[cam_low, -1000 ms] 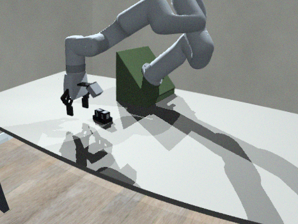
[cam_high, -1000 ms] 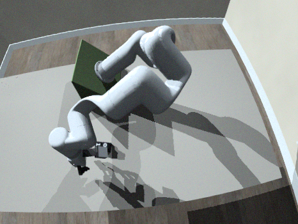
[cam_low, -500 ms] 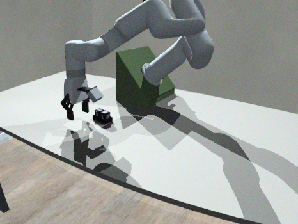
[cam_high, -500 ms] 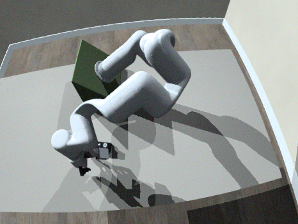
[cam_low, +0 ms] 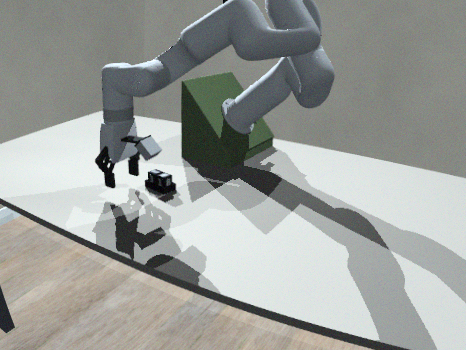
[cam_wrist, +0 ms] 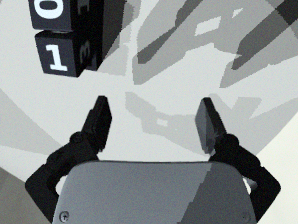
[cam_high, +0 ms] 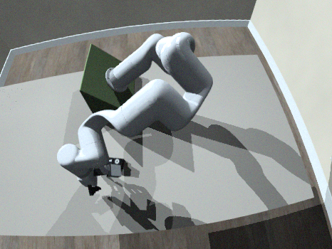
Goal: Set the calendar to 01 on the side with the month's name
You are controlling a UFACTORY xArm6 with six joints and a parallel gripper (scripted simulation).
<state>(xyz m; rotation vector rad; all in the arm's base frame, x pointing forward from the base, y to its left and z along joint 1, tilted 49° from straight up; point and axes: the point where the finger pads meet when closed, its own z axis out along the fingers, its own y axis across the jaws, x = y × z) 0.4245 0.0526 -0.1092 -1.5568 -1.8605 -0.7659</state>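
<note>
The black cube lies 8 cm to the left of my hand, 7 cm behind it and 1 cm below it. Round my hand: black tray: 7 cm behind, 6 cm to the left, 3 cm below.
</note>
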